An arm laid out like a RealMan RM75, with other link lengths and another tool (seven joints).
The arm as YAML. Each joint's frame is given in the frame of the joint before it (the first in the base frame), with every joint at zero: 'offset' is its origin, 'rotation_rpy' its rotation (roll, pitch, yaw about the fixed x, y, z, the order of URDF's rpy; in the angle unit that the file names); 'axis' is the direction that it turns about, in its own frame. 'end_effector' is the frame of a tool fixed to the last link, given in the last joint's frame.
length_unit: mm
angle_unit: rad
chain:
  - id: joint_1
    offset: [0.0, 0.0, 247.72]
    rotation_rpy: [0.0, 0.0, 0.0]
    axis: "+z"
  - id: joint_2
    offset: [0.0, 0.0, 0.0]
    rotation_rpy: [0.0, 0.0, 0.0]
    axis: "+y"
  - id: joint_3
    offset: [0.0, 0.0, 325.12]
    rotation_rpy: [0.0, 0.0, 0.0]
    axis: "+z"
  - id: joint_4
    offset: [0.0, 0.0, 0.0]
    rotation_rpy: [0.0, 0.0, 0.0]
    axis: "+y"
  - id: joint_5
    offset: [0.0, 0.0, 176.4]
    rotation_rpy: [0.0, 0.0, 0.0]
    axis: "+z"
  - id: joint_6
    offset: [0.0, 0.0, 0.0]
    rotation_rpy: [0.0, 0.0, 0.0]
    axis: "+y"
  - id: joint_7
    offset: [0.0, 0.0, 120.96]
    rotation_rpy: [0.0, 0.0, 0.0]
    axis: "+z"
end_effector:
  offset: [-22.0, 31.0, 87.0]
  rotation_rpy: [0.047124, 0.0, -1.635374]
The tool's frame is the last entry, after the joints.
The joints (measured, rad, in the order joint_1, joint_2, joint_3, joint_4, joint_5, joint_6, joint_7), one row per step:
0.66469, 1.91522, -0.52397, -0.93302, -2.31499, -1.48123, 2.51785
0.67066, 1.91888, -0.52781, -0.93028, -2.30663, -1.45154, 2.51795
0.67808, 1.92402, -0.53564, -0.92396, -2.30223, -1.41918, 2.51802
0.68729, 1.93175, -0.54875, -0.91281, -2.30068, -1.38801, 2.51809
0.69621, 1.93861, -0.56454, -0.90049, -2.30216, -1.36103, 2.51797
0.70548, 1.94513, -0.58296, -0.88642, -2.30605, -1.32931, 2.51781
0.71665, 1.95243, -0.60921, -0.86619, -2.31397, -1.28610, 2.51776
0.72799, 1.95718, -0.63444, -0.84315, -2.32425, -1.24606, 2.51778
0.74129, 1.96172, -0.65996, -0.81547, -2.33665, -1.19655, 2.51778
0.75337, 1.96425, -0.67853, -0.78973, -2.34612, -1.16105, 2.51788
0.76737, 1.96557, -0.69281, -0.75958, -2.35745, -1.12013, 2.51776
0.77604, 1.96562, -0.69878, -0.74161, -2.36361, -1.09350, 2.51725
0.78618, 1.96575, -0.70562, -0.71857, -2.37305, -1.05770, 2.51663
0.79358, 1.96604, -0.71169, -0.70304, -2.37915, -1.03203, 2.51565
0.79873, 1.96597, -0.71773, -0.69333, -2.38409, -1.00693, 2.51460
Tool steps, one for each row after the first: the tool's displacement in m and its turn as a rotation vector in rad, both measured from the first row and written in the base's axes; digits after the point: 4 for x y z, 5 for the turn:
-0.0025, 0.0058, 0.0009, 0.02365, 0.00027, 0.00251
-0.0049, 0.0115, -0.0004, 0.04201, -0.00245, 0.00356
-0.0079, 0.0164, -0.0053, 0.04946, -0.00558, 0.00493
-0.0105, 0.0203, -0.0113, 0.04975, -0.01203, 0.00647
-0.0124, 0.0245, -0.0177, 0.05078, -0.02321, 0.00673
-0.0136, 0.0295, -0.0263, 0.05093, -0.04281, 0.00517
-0.0139, 0.0340, -0.0345, 0.04800, -0.06453, 0.00271
-0.0135, 0.0396, -0.0425, 0.05020, -0.09040, -0.00170
-0.0135, 0.0435, -0.0493, 0.04794, -0.10859, -0.00488
-0.0127, 0.0484, -0.0550, 0.05074, -0.12767, -0.01100
-0.0122, 0.0519, -0.0572, 0.05689, -0.13880, -0.01507
-0.0107, 0.0563, -0.0598, 0.06621, -0.15493, -0.02177
-0.0100, 0.0594, -0.0616, 0.07302, -0.16744, -0.02453
-0.0091, 0.0626, -0.0619, 0.08428, -0.18110, -0.02583

